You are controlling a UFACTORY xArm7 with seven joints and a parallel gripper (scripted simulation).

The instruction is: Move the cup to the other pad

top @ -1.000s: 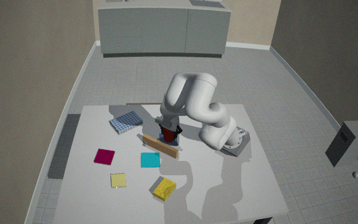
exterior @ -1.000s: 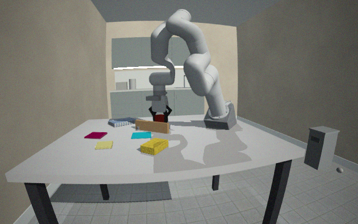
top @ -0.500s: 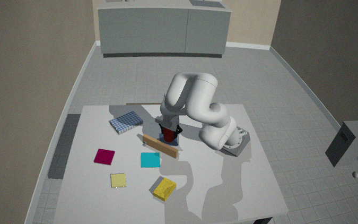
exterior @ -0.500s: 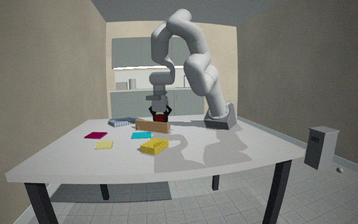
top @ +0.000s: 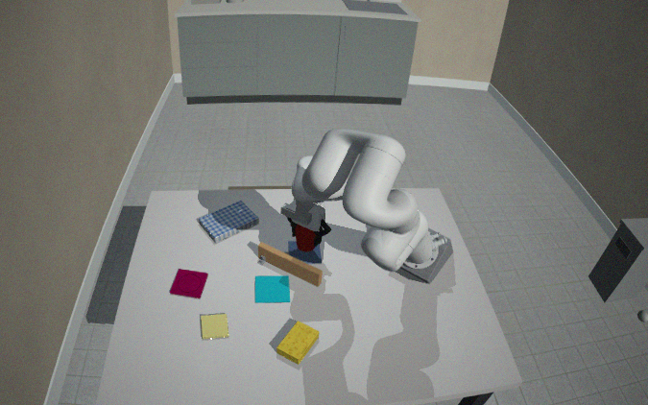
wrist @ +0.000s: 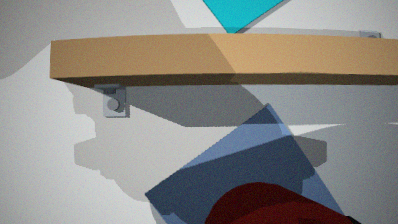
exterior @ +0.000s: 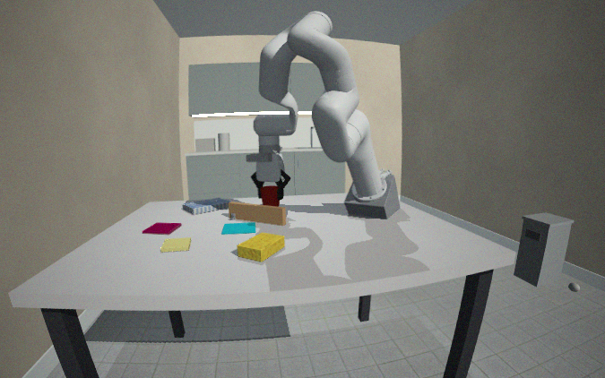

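Now: the wooden rail 80 mm to the left of my hand, 60 mm ahead of it and 50 mm below it. Round my hand: green marble (30 mm below); then blue marble (30 mm below, 20 mm behind); then red cup (20 mm below).
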